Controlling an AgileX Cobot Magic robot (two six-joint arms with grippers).
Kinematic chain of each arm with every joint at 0, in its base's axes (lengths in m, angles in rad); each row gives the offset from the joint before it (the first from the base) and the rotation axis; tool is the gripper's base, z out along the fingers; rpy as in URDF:
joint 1: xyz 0 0 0.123 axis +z
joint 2: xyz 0 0 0 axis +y
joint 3: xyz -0.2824 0 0.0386 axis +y
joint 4: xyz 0.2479 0 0.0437 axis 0.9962 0 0.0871
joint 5: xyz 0 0 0 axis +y
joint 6: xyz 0.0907 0 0.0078 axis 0.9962 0 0.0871
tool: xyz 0 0 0 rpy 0 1.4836 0
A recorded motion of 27 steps. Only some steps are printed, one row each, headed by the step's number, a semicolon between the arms.
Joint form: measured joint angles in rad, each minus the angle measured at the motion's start. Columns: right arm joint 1, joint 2, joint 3, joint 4, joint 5, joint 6; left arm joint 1, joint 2, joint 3, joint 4, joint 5, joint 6.
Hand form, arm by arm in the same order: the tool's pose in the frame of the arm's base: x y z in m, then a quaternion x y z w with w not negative. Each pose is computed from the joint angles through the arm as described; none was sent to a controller.
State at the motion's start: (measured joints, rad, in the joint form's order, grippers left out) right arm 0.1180 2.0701 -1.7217 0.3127 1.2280 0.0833; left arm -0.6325 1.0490 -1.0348 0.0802 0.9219 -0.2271
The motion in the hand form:
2: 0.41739 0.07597 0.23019 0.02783 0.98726 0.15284 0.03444; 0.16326 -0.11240 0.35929 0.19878 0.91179 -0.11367 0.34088
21: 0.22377 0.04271 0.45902 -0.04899 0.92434 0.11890 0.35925; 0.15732 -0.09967 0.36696 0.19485 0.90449 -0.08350 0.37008
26: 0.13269 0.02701 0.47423 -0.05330 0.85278 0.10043 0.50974; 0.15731 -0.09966 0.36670 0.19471 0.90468 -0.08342 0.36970
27: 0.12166 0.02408 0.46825 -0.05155 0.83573 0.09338 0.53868; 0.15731 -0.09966 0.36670 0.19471 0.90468 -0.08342 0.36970
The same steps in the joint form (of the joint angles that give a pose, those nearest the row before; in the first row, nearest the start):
2: 0.0000 -0.0190 0.0000 -0.0011 0.0000 0.0004; 0.0000 -0.0135 0.0089 0.0009 -0.0047 -0.0008
21: 0.0000 -0.8290 0.1519 -0.1246 0.0045 -0.0633; 0.0000 -0.0606 0.0136 0.0933 0.0078 -0.0293
26: -0.0001 -1.1796 0.3702 -0.1691 -0.1931 -0.0892; 0.0000 -0.0606 0.0145 0.0933 0.0078 -0.0297
27: -0.0001 -1.2428 0.4405 -0.1838 -0.2666 -0.0939; 0.0000 -0.0606 0.0145 0.0933 0.0078 -0.0297

